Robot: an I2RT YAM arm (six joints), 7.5 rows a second.
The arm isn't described. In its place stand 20 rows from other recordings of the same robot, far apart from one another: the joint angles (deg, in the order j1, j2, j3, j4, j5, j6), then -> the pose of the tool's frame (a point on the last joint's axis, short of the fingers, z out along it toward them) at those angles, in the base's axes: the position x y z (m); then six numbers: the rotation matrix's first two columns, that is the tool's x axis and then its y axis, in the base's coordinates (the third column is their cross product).
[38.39, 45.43, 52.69, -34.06, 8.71, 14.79] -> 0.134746, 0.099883, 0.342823, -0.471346, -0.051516, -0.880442, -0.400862, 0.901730, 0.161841
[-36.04, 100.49, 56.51, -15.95, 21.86, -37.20] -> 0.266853, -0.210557, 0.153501, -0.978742, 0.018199, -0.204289, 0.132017, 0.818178, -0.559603
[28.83, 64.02, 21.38, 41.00, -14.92, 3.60] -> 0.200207, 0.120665, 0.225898, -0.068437, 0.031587, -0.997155, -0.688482, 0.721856, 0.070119
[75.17, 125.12, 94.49, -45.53, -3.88, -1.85] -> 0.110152, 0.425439, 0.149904, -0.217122, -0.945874, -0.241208, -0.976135, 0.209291, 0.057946
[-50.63, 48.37, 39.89, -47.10, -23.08, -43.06] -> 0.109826, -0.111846, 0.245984, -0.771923, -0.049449, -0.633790, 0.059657, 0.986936, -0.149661
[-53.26, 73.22, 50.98, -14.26, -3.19, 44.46] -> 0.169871, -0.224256, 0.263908, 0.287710, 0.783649, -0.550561, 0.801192, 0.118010, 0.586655
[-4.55, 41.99, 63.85, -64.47, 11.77, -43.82] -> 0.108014, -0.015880, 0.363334, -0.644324, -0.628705, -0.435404, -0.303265, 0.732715, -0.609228
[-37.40, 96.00, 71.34, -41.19, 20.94, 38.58] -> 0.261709, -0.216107, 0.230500, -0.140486, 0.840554, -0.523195, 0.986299, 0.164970, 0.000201
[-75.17, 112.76, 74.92, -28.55, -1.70, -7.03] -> 0.102458, -0.382842, 0.153620, -0.350652, 0.846394, -0.400825, 0.927278, 0.373724, -0.022039
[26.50, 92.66, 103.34, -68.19, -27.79, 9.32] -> 0.277679, 0.156993, 0.392599, -0.845122, -0.261273, -0.466374, -0.488441, 0.731945, 0.475060
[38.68, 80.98, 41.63, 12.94, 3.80, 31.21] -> 0.238947, 0.188274, 0.216577, -0.596095, 0.185097, -0.781287, -0.313790, 0.841971, 0.438885
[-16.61, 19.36, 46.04, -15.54, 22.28, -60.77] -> 0.061138, -0.032322, 0.385298, -0.451501, -0.707994, -0.543040, 0.464806, 0.332883, -0.820454
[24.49, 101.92, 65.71, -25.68, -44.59, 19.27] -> 0.312214, 0.169682, 0.187854, -0.954485, -0.176525, -0.240413, -0.297916, 0.603003, 0.740022
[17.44, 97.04, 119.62, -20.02, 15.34, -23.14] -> 0.349860, 0.100036, 0.529823, 0.053683, -0.380375, -0.923273, -0.017181, 0.924118, -0.381722
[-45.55, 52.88, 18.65, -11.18, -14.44, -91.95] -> 0.127589, -0.117385, 0.158549, -0.551418, -0.819968, -0.153595, -0.517771, 0.480753, -0.707665
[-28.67, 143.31, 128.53, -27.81, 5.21, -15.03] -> 0.493719, -0.273652, 0.192679, -0.712575, 0.095299, -0.695093, 0.364106, 0.897102, -0.250270
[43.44, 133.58, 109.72, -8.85, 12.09, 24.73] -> 0.398581, 0.367179, 0.201716, -0.584126, 0.010222, -0.811599, -0.330310, 0.910382, 0.249198
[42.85, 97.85, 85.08, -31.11, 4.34, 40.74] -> 0.285690, 0.261342, 0.303491, -0.801501, 0.144134, -0.580363, -0.151858, 0.889644, 0.430666
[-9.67, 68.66, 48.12, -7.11, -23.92, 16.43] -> 0.267386, -0.030918, 0.280183, -0.495507, 0.346709, -0.796408, -0.062926, 0.900145, 0.431021
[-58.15, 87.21, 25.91, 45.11, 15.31, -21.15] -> 0.140548, -0.244052, 0.160895, -0.481110, 0.114961, -0.869090, 0.835806, 0.359259, -0.415164
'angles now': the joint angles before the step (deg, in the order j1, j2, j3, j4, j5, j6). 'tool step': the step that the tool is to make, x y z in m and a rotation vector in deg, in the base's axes. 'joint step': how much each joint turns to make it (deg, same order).
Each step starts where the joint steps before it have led.
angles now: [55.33, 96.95, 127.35, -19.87, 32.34, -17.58]
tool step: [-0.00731, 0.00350, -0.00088, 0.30, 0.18, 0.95]
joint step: [1.42, -0.57, -0.93, 0.37, 0.52, 0.27]
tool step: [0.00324, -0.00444, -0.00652, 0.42, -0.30, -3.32]
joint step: [-0.66, -1.84, -4.52, 3.55, 2.61, -0.63]
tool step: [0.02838, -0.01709, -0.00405, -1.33, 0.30, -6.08]
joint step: [-5.62, 0.68, -0.03, -0.08, 0.35, -0.78]
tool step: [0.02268, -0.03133, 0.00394, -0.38, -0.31, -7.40]
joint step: [-6.42, -0.47, 0.46, -0.51, 0.87, -0.82]
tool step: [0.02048, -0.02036, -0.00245, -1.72, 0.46, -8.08]
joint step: [-4.69, 0.72, 0.26, 0.24, 3.15, -2.04]
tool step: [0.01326, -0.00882, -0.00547, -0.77, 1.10, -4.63]
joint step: [-2.39, 0.85, -0.07, -0.14, 2.22, -0.43]
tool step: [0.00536, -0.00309, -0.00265, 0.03, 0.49, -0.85]
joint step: [-0.95, 0.34, -0.05, -0.28, -0.05, 0.44]
